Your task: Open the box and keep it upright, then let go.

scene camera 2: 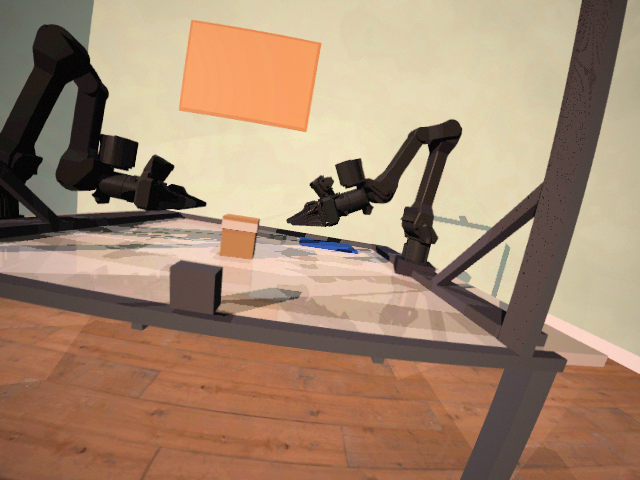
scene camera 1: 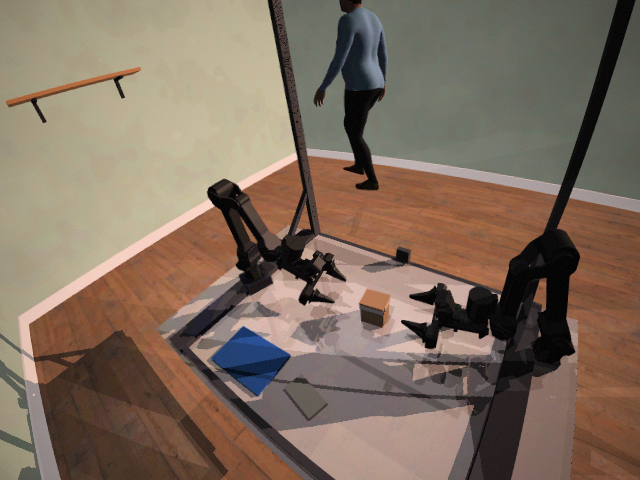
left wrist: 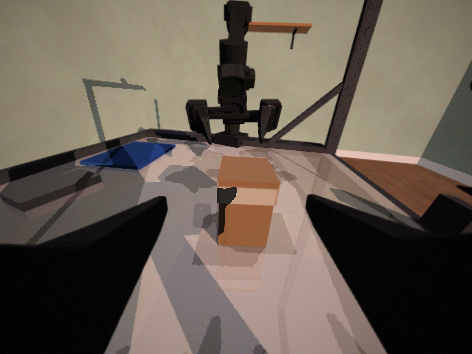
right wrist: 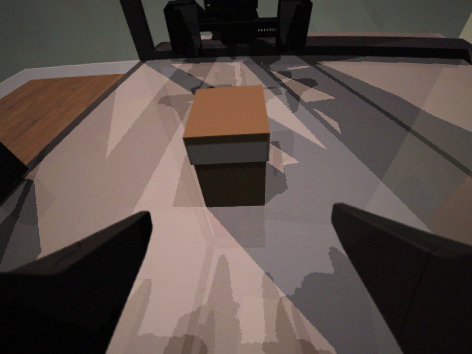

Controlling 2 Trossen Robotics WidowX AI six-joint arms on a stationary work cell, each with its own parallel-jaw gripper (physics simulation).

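Frame: origin at the left arm's base, x ahead, y left, z up, level; centimetres.
Seen in the pictures: left gripper, fingertip midpoint: [scene camera 2: 201, 204] [scene camera 1: 405, 308] [left wrist: 238, 201] [right wrist: 241, 49]; right gripper, fingertip midpoint: [scene camera 2: 288, 222] [scene camera 1: 340, 291] [left wrist: 236, 142] [right wrist: 242, 216]; left arm's base, origin of the base link: [scene camera 1: 546, 353]; right arm's base, origin of the base link: [scene camera 2: 414, 260] [scene camera 1: 254, 275] [left wrist: 232, 133].
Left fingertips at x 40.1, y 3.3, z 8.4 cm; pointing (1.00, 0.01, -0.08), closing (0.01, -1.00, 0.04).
Pixels of each thing's middle, then the offset from my left fingertips to it.
- blue square panel, body centre: [scene camera 1: 249, 357] [left wrist: 136, 152] [scene camera 2: 327, 244] dx +39.2, dy +27.0, dz -10.0 cm
- flat grey plate, body centre: [left wrist: 57, 186] [scene camera 1: 305, 396] [scene camera 2: 270, 234] dx +17.5, dy +30.0, dz -9.6 cm
- dark block, body centre: [scene camera 2: 196, 287] [left wrist: 452, 219] [scene camera 1: 403, 254] dx +8.1, dy -31.0, dz -7.2 cm
The small orange-brown box [scene camera 1: 374, 308] [scene camera 2: 239, 237] [left wrist: 247, 210] [right wrist: 227, 145] stands upright on the table between the two arms. Its lid, with an orange top and a pale band below, is closed. My left gripper [scene camera 1: 406, 308] [scene camera 2: 199, 202] [left wrist: 238, 201] [right wrist: 241, 49] is open and empty, apart from the box, at its right in scene camera 1. My right gripper [scene camera 1: 339, 290] [scene camera 2: 290, 222] [left wrist: 236, 142] [right wrist: 242, 216] is open and empty, apart from the box on the opposite side. In scene camera 2 both grippers' fingers overlap.
A blue square panel [scene camera 1: 251, 359] [scene camera 2: 328, 245] [left wrist: 130, 155] and a flat grey plate [scene camera 1: 306, 397] [left wrist: 50, 190] lie on the table. A dark block [scene camera 1: 403, 255] [scene camera 2: 193, 286] [left wrist: 447, 215] stands at the table's edge. Dark frame posts rise beside the table. A person [scene camera 1: 361, 56] stands beyond it.
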